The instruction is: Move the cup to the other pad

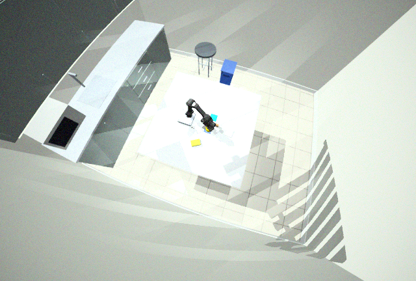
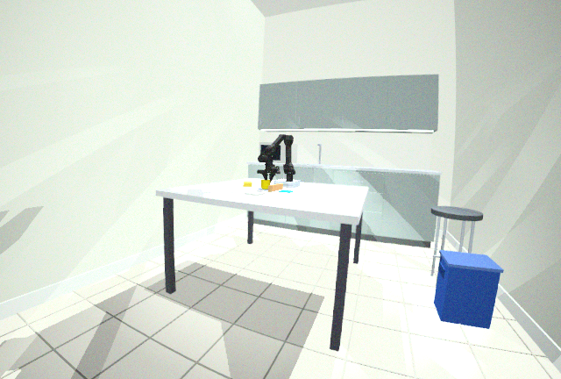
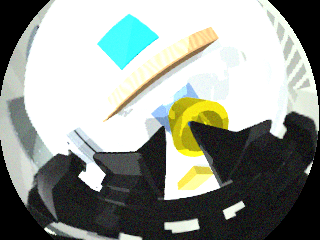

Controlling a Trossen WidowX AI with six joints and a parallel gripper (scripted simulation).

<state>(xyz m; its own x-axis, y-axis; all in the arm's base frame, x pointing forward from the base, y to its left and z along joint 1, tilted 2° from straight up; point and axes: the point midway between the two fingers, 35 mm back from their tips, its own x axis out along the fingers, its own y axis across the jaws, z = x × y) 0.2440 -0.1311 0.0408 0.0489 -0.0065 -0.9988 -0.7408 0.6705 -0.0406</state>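
The yellow cup is 1 cm ahead of my gripper tip, 2 cm to the right of it and 1 cm below it. Round my gripper tip: light blue pad 1 cm ahead, 2 cm to the right, 6 cm below; wooden block 4 cm ahead, 7 cm to the left, 4 cm below.
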